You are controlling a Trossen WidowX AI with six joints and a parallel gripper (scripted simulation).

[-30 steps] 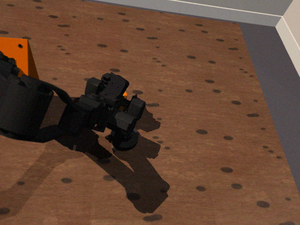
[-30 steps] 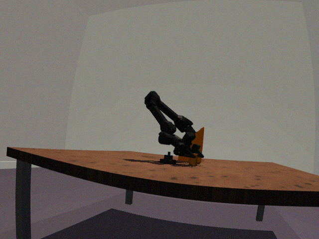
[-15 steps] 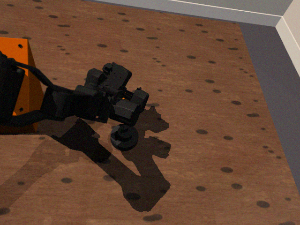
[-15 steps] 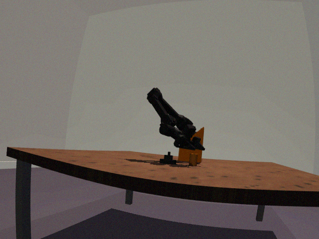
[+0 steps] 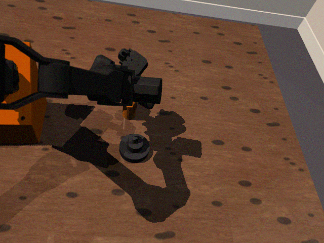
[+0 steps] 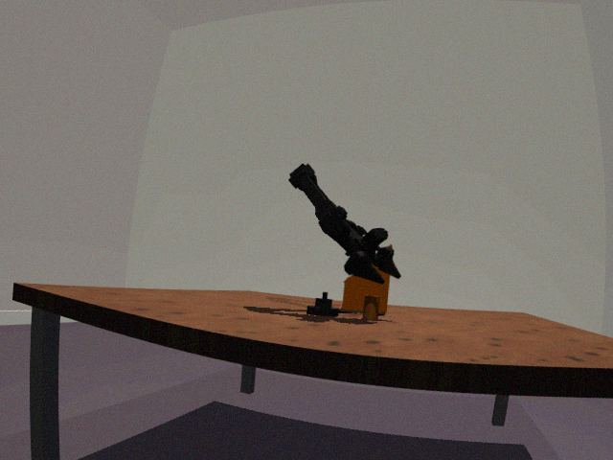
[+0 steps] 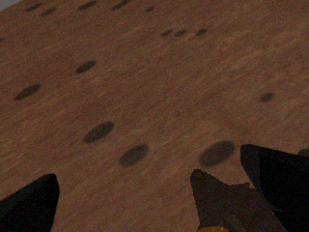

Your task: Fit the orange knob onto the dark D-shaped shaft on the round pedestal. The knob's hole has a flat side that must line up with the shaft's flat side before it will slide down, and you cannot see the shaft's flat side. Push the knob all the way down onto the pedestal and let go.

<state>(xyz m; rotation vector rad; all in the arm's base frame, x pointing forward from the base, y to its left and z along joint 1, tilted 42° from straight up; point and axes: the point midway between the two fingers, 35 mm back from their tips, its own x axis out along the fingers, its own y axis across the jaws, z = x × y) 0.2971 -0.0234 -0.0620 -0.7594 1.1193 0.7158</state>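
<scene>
Right now my gripper tip is 8 cm above the knob, 5 cm to the left of it and 1 cm past it. Round my gripper tip: dark pedestal: 17 cm to the right, 7 cm below, 1 cm behind.
</scene>
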